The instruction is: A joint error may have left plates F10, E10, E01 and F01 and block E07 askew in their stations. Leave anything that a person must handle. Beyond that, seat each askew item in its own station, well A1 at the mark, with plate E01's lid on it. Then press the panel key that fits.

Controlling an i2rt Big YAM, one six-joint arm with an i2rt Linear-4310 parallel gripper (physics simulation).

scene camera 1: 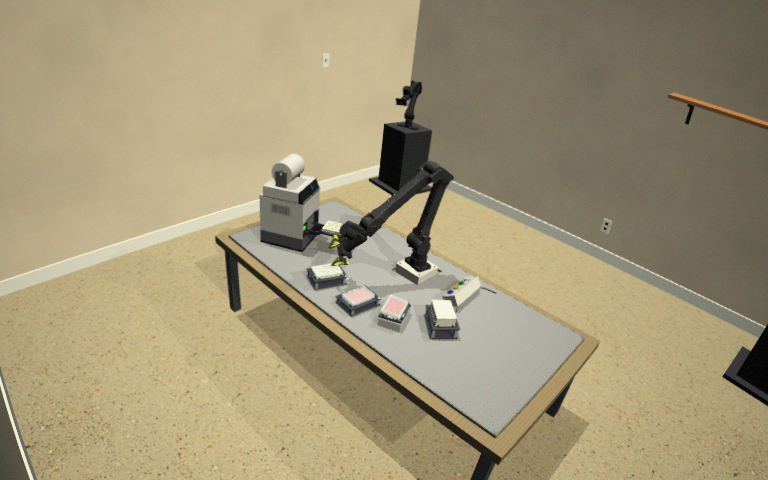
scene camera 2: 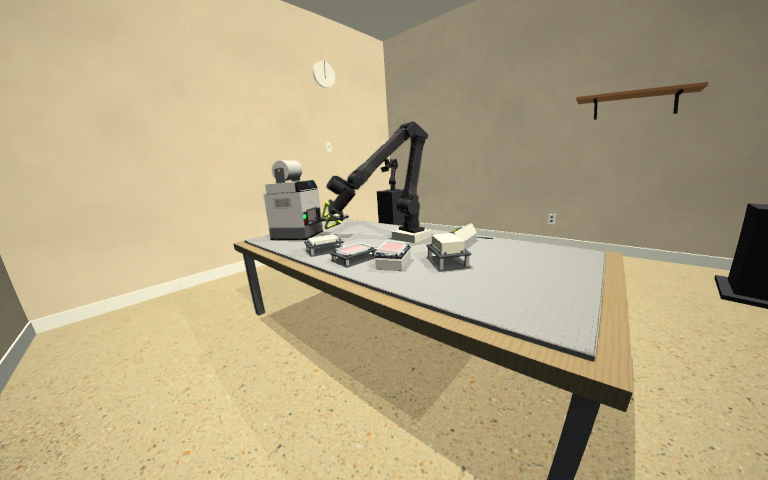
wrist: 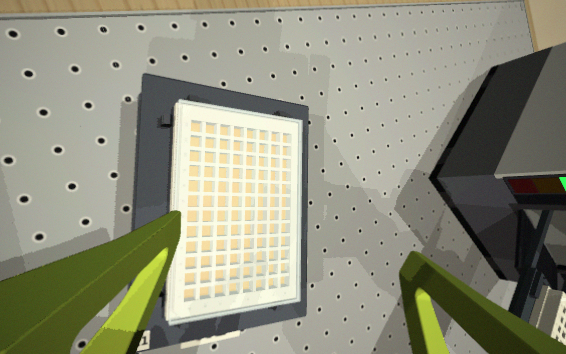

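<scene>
My gripper [scene camera 1: 337,253] [scene camera 2: 331,216] [wrist: 295,242] is open and empty, above and slightly to one side of a pale 96-well plate [scene camera 1: 327,271] [scene camera 2: 322,240] [wrist: 237,190]. In the wrist view the left fingertip overlaps this plate's left edge. The plate lies on a dark station [wrist: 150,150], whose label is mostly hidden and shows a "1". Two pink plates [scene camera 1: 359,296] [scene camera 1: 394,307] [scene camera 2: 353,249] [scene camera 2: 392,247] sit on stations nearby. A tall cream block [scene camera 1: 444,313] [scene camera 2: 448,243] is on a raised dark stand. Another pale plate [scene camera 1: 331,226] [wrist: 556,312] is by the instrument. Plate names are unreadable.
The grey instrument [scene camera 1: 277,217] [scene camera 2: 286,212] with a roll on top stands at the table's far left, its green light [scene camera 1: 304,228] [scene camera 2: 304,216] [wrist: 563,184] lit. The key panel [scene camera 1: 465,292] [scene camera 2: 466,234], with coloured keys, stands beyond the block, near the arm's base [scene camera 1: 417,271] [scene camera 2: 411,234].
</scene>
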